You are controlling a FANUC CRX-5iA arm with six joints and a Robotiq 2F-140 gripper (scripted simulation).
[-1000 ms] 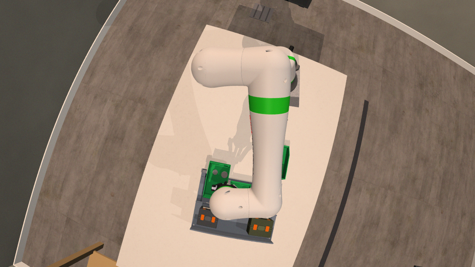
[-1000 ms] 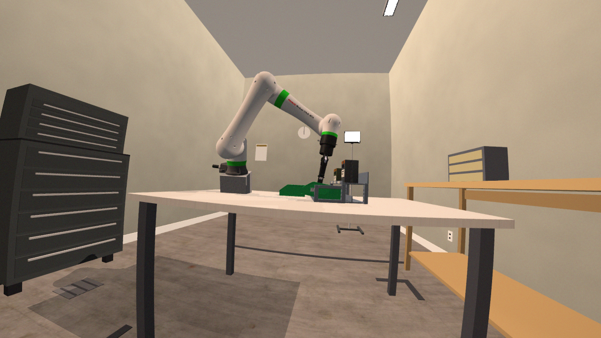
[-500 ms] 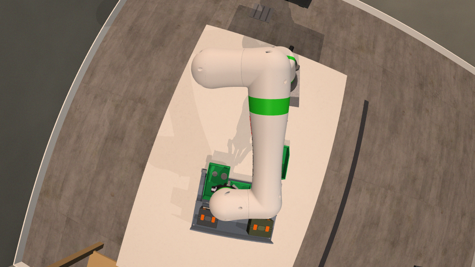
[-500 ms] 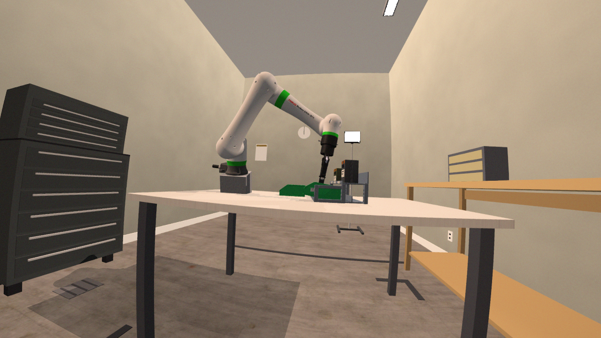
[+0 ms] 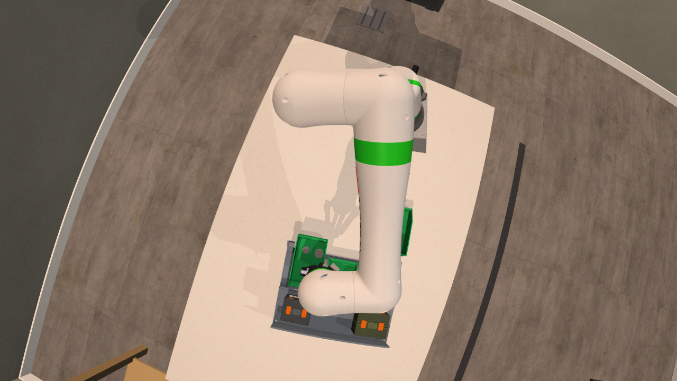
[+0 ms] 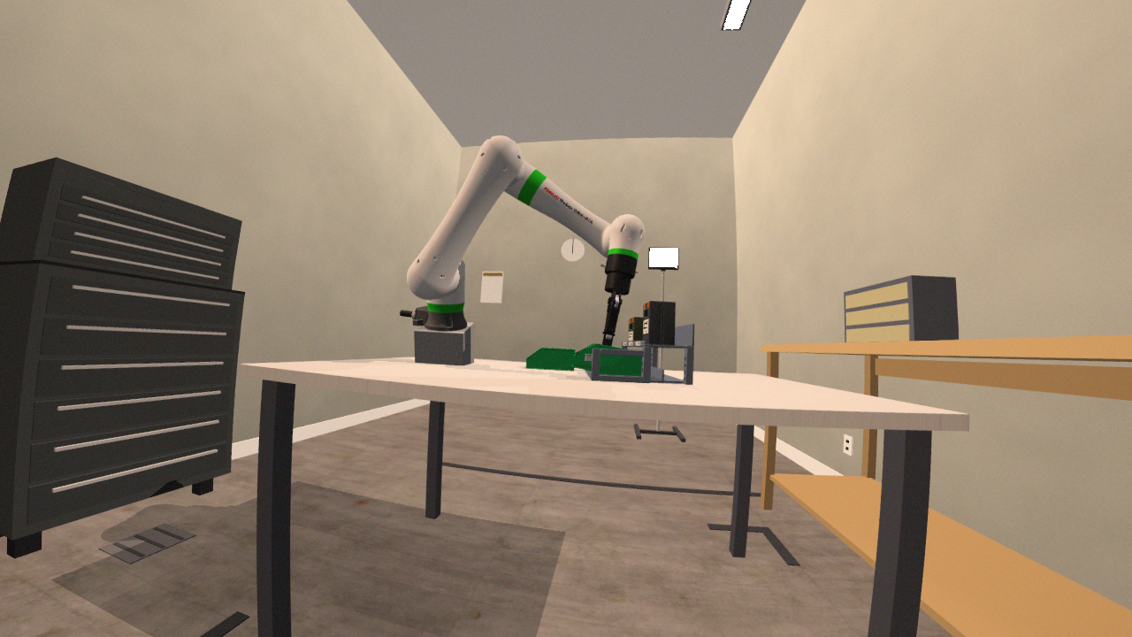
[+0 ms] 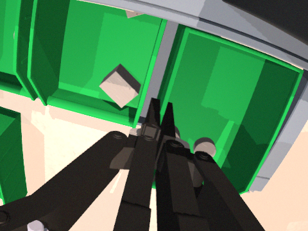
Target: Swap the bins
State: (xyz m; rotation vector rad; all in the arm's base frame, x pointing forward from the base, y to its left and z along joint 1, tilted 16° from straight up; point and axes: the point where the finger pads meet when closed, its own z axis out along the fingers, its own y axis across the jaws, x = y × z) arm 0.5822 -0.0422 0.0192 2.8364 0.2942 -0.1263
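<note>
Right now the grey cube is 10 mm behind my hand, 40 mm to the left of it and 70 mm below it. The rest, counted from my hand: grey shelf 60 mm ahead, 80 mm to the left, 30 mm below.
</note>
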